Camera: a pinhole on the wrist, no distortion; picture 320 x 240 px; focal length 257.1 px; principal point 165.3 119.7 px. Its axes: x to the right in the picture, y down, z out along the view. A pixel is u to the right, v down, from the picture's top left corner.
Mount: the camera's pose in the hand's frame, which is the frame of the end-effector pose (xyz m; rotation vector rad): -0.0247 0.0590 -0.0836 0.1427 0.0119 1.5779
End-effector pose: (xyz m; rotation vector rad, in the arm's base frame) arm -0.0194 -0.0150 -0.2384 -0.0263 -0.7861 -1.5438
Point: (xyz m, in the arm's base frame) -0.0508 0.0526 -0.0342
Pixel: 196 86
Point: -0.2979 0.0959 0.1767
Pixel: 139 73
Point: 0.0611 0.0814 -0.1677
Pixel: 284 217
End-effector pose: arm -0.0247 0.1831 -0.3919 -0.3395 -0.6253 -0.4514
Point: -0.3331 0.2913 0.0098
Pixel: 105 136
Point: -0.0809 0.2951 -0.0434
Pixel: 156 46
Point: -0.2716 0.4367 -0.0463
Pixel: 176 151
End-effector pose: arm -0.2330 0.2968 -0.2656 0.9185 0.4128 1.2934
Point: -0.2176 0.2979 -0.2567
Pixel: 37 69
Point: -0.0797 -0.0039 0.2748
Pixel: 302 187
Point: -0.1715 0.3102 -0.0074
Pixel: 279 41
